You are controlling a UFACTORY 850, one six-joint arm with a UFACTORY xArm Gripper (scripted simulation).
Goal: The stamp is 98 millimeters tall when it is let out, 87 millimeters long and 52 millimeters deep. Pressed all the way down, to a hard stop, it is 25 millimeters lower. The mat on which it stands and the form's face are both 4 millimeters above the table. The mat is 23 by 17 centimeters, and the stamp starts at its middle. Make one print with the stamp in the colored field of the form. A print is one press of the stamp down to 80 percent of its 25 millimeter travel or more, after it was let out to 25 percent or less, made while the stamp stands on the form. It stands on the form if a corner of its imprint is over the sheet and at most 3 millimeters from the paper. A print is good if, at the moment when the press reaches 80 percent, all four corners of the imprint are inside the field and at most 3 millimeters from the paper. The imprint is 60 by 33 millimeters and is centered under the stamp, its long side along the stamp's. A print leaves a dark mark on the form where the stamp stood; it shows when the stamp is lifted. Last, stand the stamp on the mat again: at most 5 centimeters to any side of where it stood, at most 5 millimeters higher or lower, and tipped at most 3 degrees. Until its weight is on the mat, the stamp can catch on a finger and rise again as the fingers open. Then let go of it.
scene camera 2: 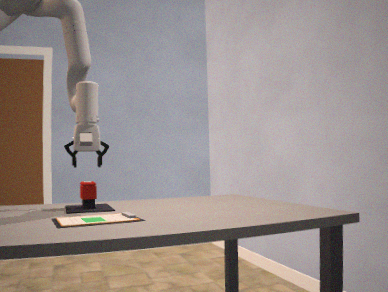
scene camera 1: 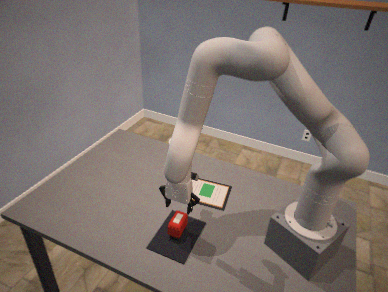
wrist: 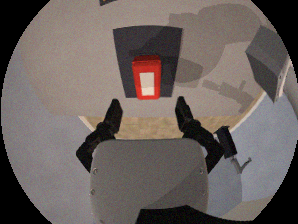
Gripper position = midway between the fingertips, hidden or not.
Note:
I see my gripper [scene camera 2: 87,167], a red stamp [wrist: 146,67] and a dark mat [wrist: 165,41].
My gripper shows as well in scene camera 1 [scene camera 1: 178,208] and in the wrist view [wrist: 148,104].

